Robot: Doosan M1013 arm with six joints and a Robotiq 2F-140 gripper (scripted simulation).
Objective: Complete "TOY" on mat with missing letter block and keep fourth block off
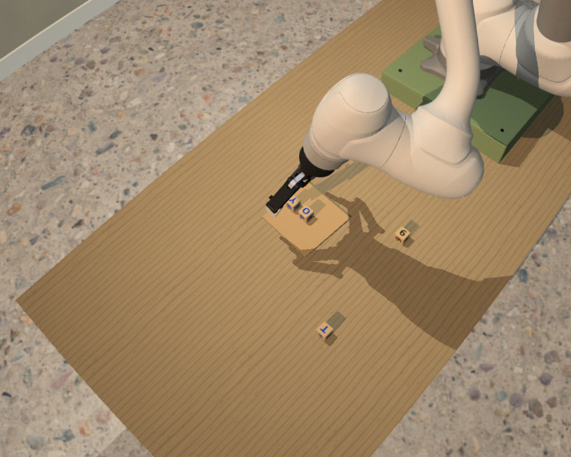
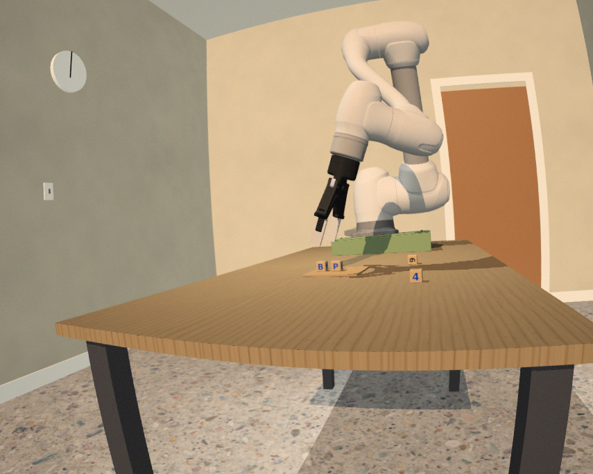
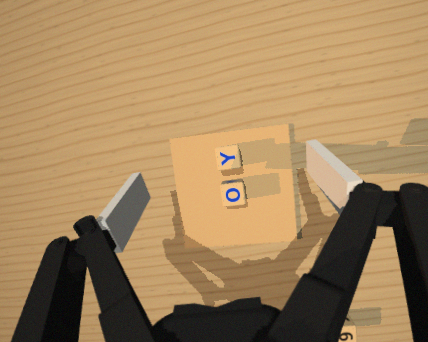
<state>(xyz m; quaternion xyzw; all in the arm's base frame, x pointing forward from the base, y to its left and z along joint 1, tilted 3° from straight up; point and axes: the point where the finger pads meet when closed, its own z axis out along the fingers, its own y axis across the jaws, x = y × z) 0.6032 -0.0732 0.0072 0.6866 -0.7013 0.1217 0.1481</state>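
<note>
The T block is 23 cm to the left of my hand, 18 cm ahead of it and 7 cm below it. The rest, counted from my hand: O block (7 cm below, 3 cm to the left); then Y block (7 cm below, 1 cm to the right); then tan mat (9 cm below, 3 cm to the left).
</note>
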